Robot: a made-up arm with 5 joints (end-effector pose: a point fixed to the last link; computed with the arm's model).
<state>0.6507 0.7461 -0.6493 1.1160 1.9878</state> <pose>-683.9 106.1 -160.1 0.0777 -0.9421 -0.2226 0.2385</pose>
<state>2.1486 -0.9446 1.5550 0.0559 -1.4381</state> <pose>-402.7 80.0 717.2 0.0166 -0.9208 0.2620 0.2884</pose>
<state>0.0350 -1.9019 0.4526 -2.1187 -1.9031</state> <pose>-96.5 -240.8 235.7 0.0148 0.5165 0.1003 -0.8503</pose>
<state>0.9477 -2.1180 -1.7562 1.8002 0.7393</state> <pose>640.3 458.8 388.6 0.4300 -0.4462 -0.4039 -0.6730</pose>
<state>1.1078 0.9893 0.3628 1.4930 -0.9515</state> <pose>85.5 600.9 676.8 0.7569 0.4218 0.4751 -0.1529</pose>
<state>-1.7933 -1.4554 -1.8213 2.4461 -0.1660</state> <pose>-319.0 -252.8 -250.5 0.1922 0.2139 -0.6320 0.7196</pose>
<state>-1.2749 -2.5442 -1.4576 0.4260 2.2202</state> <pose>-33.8 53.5 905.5 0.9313 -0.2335 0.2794 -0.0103</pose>
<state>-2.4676 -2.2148 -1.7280 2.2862 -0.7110</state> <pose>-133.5 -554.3 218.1 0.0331 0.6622 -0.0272 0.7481</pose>
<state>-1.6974 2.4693 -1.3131 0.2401 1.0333</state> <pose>749.5 -148.8 324.9 0.4936 0.2070 0.8311 -0.1508</pose>
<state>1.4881 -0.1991 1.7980 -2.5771 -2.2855</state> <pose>-84.9 -12.8 412.8 0.2333 -0.3332 -0.2461 -0.8798</pose>
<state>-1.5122 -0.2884 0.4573 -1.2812 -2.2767</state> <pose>-117.5 -227.2 498.9 0.5783 0.7835 0.2043 -0.1003</pose>
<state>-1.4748 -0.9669 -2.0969 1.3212 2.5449</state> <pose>-258.6 486.1 -67.9 0.4163 -0.3666 -0.5694 -0.6067</pose>
